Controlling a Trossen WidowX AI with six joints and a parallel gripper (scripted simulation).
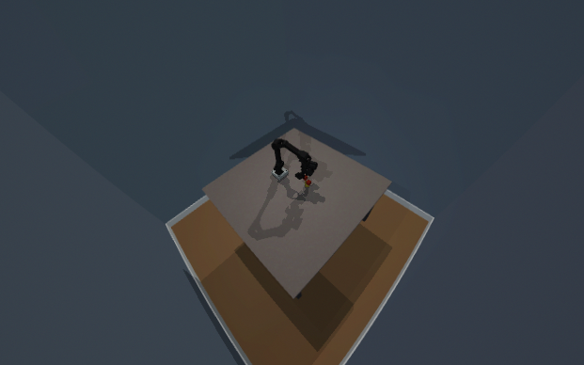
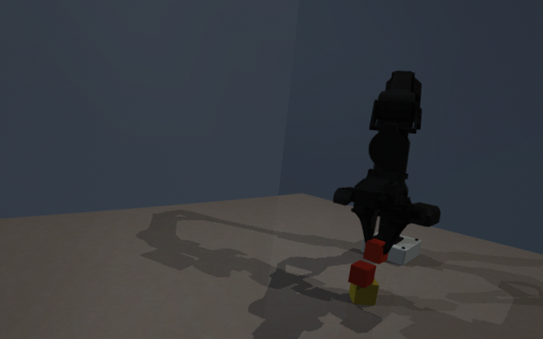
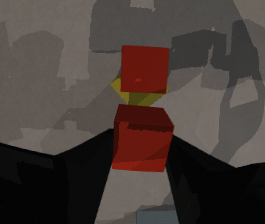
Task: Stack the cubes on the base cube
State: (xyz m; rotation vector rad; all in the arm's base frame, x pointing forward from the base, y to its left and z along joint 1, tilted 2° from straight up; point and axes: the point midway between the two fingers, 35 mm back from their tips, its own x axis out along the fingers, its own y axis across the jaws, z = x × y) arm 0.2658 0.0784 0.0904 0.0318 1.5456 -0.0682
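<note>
My gripper tip is now 40 mm short of the red cube and 30 mm above it. Round my gripper tip: yellow base cube 20 mm ahead, 70 mm below.
</note>
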